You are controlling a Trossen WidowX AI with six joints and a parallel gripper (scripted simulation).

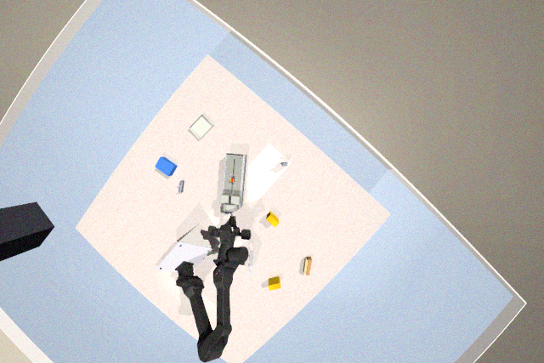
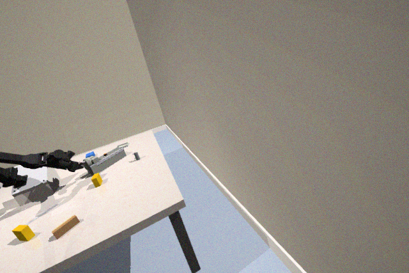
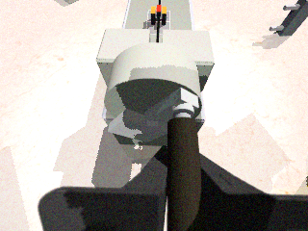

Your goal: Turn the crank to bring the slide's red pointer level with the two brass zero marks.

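My gripper tip is 120 mm short of the red pointer and 120 mm to the right of it. From my gripper tip the other things lie so: blue block: 110 mm behind, 420 mm to the left, 60 mm below; crank: 10 mm to the left, 20 mm above; dark brown crank handle: 10 mm behind, 10 mm to the right, 30 mm above.
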